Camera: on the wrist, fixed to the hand. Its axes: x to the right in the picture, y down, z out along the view.
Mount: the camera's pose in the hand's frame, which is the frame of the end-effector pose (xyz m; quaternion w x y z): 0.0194 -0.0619 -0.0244 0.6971 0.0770 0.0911 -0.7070
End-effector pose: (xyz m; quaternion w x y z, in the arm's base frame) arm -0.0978 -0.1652 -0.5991 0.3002 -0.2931 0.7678 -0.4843
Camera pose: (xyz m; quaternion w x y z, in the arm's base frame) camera -0.1187 -0.1880 -0.5371 0.1805 0.6799 -0.3181 0.6356
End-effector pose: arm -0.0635 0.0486 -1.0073 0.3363 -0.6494 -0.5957 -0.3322
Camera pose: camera -0.1246 0.0429 -0.9751 0.1038 0.0246 -0.8693 -0.4826
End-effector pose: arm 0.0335 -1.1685 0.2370 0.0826 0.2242 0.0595 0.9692
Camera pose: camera 0.0137 -1.1062 0.2140 0.7201 0.0323 0.2821 0.6331
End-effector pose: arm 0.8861 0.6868 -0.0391 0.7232 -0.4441 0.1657 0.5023
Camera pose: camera 0.9538 0.6721 -0.0364 0.8784 -0.4168 -0.0939 -0.2144
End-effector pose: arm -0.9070 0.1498 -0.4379 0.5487 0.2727 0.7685 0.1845
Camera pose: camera -0.9483 0.1138 -0.4803 0.4219 -0.3278 0.7927 -0.2936
